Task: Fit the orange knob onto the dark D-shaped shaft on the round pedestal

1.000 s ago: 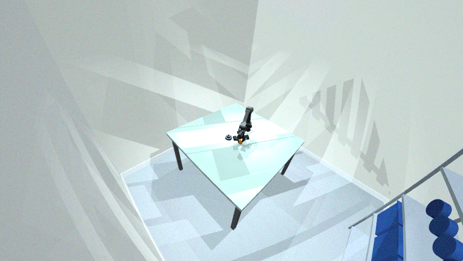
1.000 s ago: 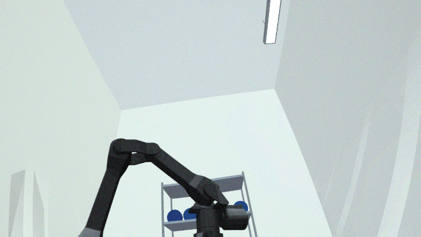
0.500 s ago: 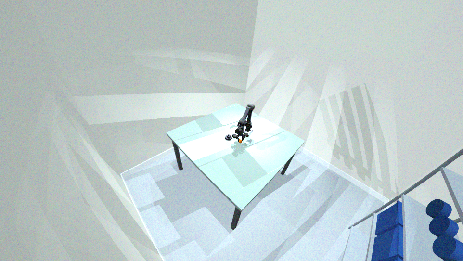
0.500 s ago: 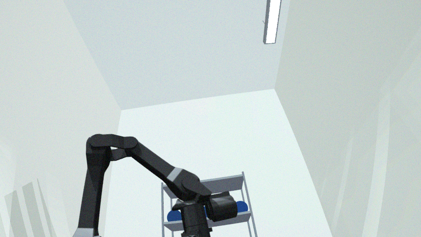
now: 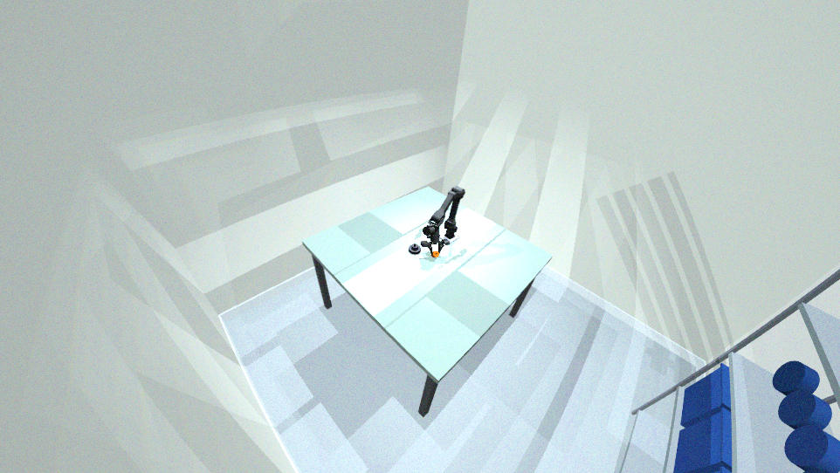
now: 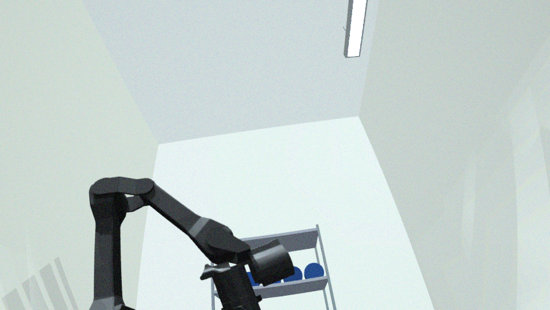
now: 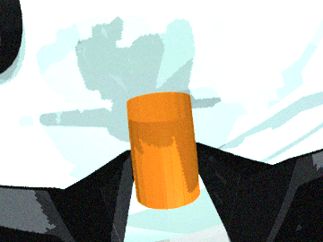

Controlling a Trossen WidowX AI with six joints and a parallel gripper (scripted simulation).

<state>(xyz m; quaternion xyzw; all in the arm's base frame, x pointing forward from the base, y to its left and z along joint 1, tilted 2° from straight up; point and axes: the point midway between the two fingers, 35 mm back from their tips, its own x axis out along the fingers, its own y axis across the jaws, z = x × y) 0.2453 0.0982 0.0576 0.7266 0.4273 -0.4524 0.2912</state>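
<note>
Right now the orange knob is 10 mm to the right of my gripper tip. The rest, counted from my gripper tip: round pedestal: 60 mm ahead, 150 mm to the right.
</note>
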